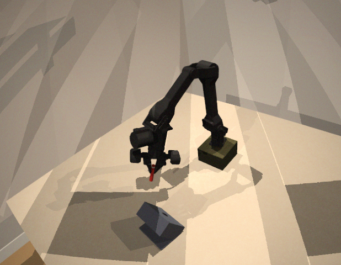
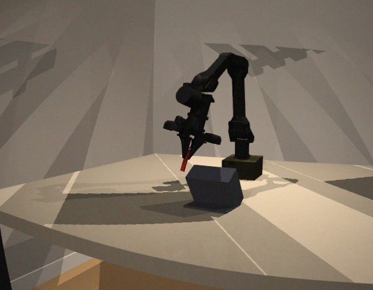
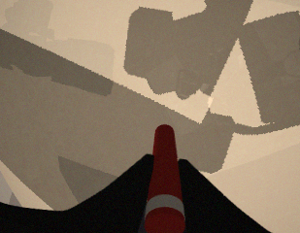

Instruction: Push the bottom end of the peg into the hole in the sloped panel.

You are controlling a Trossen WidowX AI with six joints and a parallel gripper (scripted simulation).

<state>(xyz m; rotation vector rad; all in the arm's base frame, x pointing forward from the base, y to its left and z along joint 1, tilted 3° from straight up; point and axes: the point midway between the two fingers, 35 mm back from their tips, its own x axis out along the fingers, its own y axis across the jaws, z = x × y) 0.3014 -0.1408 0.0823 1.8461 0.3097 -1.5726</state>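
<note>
Now: the sloped panel 150 mm ahead of my gripper tip, 120 mm to the left of it and 60 mm below it. From my gripper tip the other things lie so: red peg: 20 mm above; flat foot plate: 170 mm ahead, 120 mm to the left, 100 mm below.
</note>
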